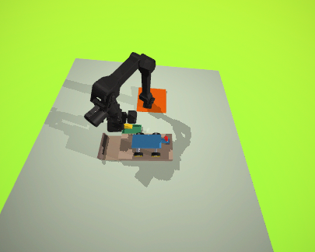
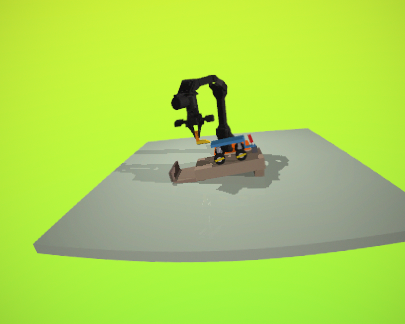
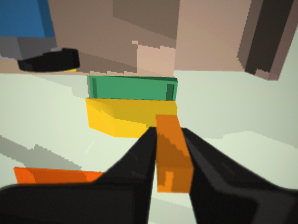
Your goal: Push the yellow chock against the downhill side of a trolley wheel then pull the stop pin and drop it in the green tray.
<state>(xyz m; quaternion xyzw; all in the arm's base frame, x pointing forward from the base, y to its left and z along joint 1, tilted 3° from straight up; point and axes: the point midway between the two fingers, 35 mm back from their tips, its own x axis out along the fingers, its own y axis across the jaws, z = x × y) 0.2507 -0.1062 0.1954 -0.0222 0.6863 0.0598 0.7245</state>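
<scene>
Now: the red-headed stop pin 4 cm ahead of my gripper tip, 26 cm to the left of it and 3 cm below it. From my gripper tip the other things lie so: yellow chock: 2 cm to the left, 1 cm below; then blue trolley: 7 cm ahead, 16 cm to the left, 4 cm below; then green tray: 4 cm behind, 4 cm to the left, 16 cm below.
</scene>
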